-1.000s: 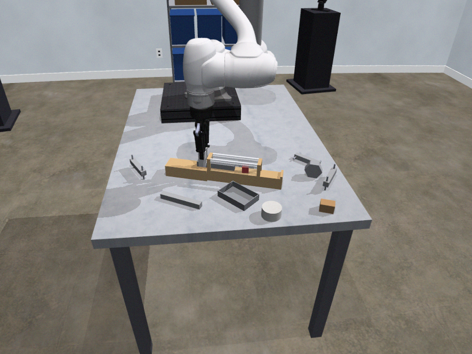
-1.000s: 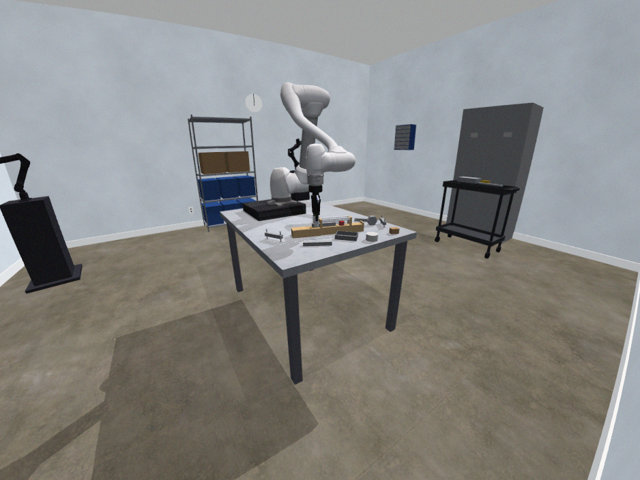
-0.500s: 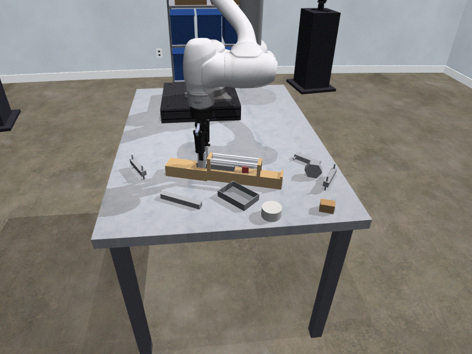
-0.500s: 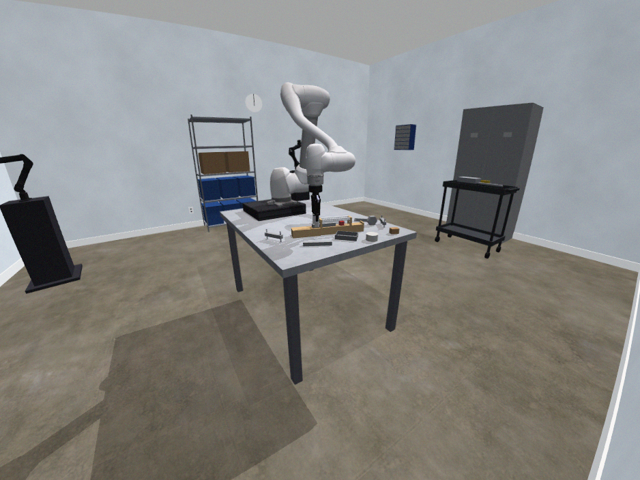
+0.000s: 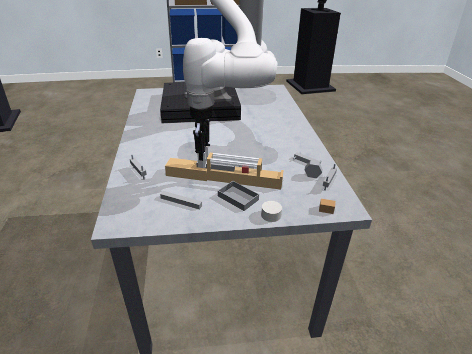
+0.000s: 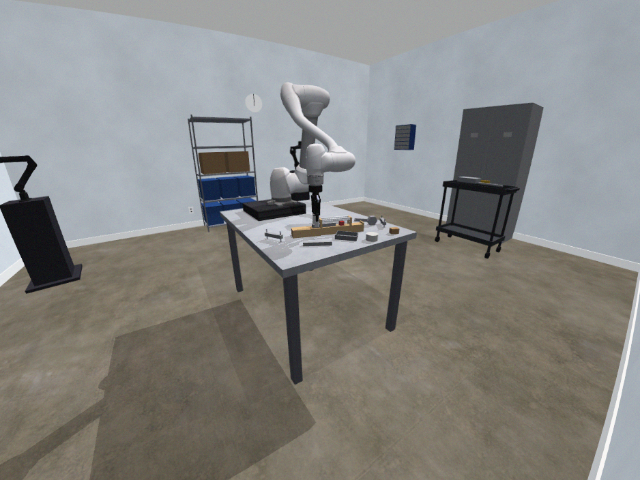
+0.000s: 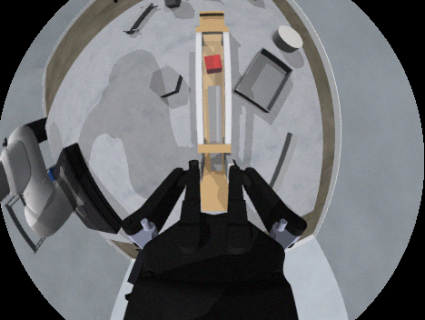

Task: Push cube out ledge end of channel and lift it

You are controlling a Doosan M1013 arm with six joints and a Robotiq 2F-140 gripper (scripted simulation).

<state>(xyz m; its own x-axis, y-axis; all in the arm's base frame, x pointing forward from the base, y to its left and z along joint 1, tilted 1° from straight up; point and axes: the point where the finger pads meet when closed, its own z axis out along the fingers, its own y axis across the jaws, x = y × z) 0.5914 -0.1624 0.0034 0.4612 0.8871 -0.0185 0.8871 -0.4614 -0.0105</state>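
My gripper is now 13 cm short of the grey push rod, 11 cm to the left of it and 8 cm above it. From my hand the other things lie so: grey tray (16 cm ahead, 9 cm to the left, 8 cm below); tan wooden channel (10 cm to the left, 5 cm ahead, 3 cm below); red cube (14 cm to the left, 7 cm ahead, 3 cm below).
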